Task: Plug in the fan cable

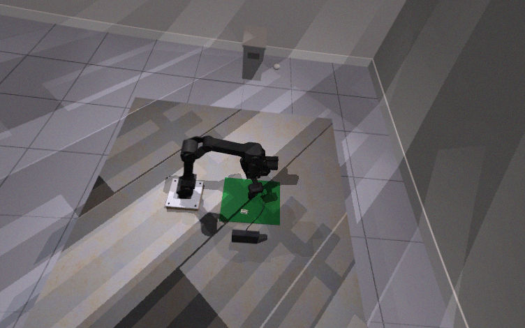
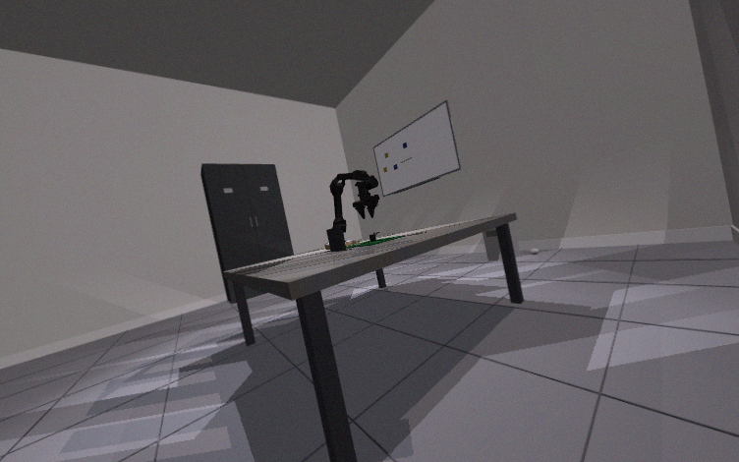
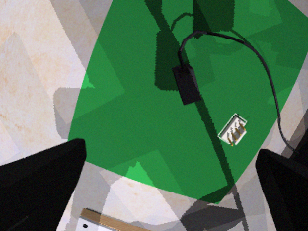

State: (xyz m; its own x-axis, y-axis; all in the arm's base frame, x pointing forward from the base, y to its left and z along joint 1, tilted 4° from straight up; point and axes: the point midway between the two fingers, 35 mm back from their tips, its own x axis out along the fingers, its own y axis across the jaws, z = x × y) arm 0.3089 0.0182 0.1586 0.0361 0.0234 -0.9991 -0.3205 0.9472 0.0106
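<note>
Right now my gripper tip is 20 mm short of the black fan plug, 10 mm to the left of it and 110 mm above it. Also, from my gripper tip: black fan 230 mm to the right, 80 mm below; white four-pin fan header 10 mm behind, 100 mm to the right, 140 mm below; green board 20 mm ahead, 30 mm to the right, 150 mm below.
</note>
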